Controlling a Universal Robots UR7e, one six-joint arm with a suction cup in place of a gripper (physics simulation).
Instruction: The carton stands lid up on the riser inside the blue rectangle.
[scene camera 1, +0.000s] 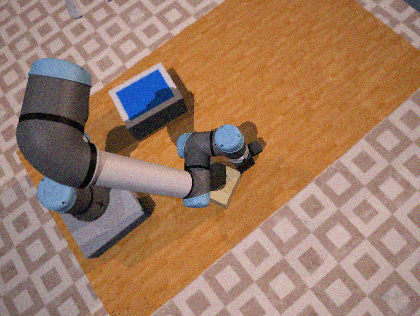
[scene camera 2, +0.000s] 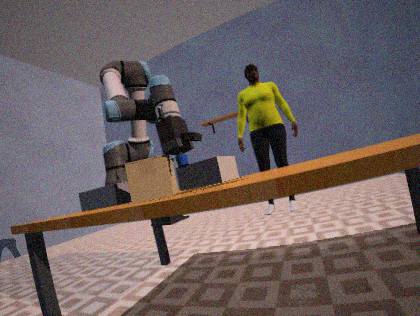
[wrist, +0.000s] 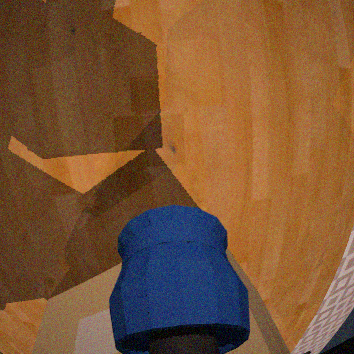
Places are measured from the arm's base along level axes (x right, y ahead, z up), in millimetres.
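Where they show: hand at its tool point: (scene camera 2: 183, 165) (wrist: 172, 250); arm's base at its link origin: (scene camera 1: 89, 201) (scene camera 2: 119, 185).
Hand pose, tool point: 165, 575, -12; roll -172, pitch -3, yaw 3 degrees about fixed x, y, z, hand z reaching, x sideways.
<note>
Things, the pixels of their top centre, and the offset from my tool point, as dx, dy, dz.
- tan carton at its top centre: (scene camera 2: 151, 161) (scene camera 1: 210, 178) -1, -136, +44
- grey riser at its top centre: (scene camera 1: 144, 94) (scene camera 2: 205, 161) -440, -196, +39
- blue rectangle at its top centre: (scene camera 1: 144, 94) -440, -196, +39
The tan carton (scene camera 1: 227, 186) (scene camera 2: 150, 180) (wrist: 67, 316) stands on the wooden table (scene camera 1: 305, 84) (scene camera 2: 305, 177), close under the arm's wrist. The blue suction cup (scene camera 2: 182, 159) (wrist: 173, 228) points down at the carton's far corner, level with its top edge. Only a wedge of the carton top shows in the wrist view, and I see no firm seal on it. The carton rests on the table and is not lifted. The grey riser (scene camera 1: 119, 91) (scene camera 2: 203, 173) with the blue rectangle (scene camera 1: 141, 93) stands apart, further back on the table, with nothing on it.
The arm's grey base block (scene camera 1: 104, 231) sits at the table's near-left corner. The forearm (scene camera 1: 141, 175) lies low between base and carton. A person in a yellow top (scene camera 2: 262, 108) stands beyond the table. Tiled floor surrounds the table.
</note>
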